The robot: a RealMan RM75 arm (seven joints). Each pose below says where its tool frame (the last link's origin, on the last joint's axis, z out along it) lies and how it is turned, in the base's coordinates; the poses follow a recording.
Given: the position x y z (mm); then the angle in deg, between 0 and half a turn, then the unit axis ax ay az.
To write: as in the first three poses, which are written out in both.
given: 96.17 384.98 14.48 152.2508 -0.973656 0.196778 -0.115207
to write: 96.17 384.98 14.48 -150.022 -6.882 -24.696
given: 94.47 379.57 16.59 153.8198 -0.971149 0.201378 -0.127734
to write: 94.47 379.57 16.59 -151.152 -8.426 -25.600
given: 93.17 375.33 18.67 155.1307 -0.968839 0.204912 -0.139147
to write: 93.17 375.33 18.67 -152.048 -9.843 -26.340
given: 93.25 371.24 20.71 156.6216 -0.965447 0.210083 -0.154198
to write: 93.25 371.24 20.71 -152.960 -11.663 -27.366
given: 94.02 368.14 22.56 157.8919 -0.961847 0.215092 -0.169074
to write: 94.02 368.14 22.56 -153.627 -13.435 -28.372
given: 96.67 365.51 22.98 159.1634 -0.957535 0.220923 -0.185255
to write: 96.67 365.51 22.98 -154.196 -15.343 -29.518
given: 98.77 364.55 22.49 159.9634 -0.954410 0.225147 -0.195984
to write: 98.77 364.55 22.49 -154.500 -16.597 -30.328
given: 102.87 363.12 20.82 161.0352 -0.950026 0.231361 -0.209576
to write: 102.87 363.12 20.82 -154.894 -18.192 -31.457
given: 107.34 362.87 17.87 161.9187 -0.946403 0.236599 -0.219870
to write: 107.34 362.87 17.87 -155.226 -19.418 -32.376
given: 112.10 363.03 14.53 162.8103 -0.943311 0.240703 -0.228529
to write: 112.10 363.03 14.53 -155.639 -20.511 -33.102
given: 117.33 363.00 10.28 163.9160 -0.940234 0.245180 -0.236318
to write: 117.33 363.00 10.28 -156.278 -21.578 -33.814
